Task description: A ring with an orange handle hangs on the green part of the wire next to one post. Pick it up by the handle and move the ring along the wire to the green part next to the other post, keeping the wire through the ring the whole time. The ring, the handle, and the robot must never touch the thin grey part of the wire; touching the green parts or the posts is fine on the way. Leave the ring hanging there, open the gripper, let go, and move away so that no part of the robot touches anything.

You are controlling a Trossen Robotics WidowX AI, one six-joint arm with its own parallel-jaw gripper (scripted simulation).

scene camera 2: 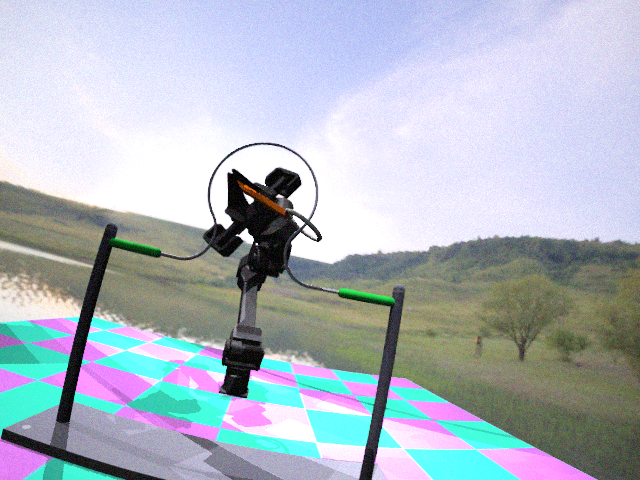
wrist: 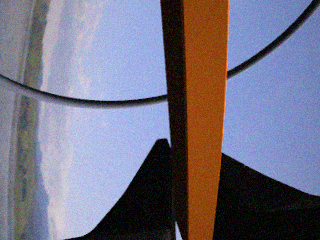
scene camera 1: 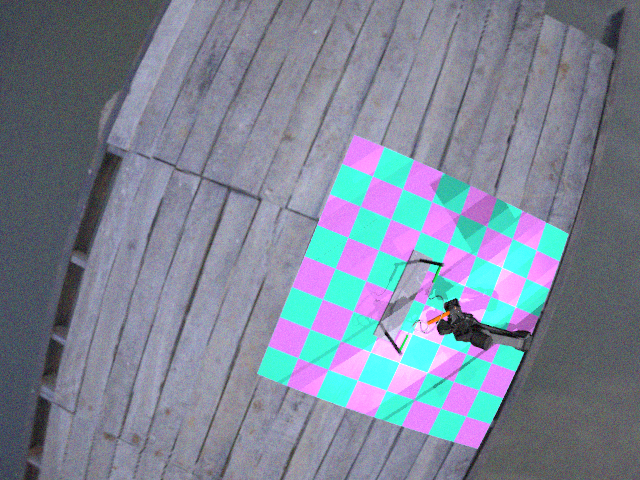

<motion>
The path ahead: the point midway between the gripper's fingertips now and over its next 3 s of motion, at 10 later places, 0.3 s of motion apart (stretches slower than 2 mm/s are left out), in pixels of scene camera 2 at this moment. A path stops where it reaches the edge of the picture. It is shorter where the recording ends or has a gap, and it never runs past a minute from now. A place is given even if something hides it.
My gripper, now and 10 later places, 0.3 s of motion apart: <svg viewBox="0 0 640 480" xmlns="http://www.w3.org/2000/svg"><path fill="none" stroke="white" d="M231 171L228 174L223 183L214 196L202 216L193 239L190 269L194 297L202 323L218 346L238 364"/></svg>
</motion>
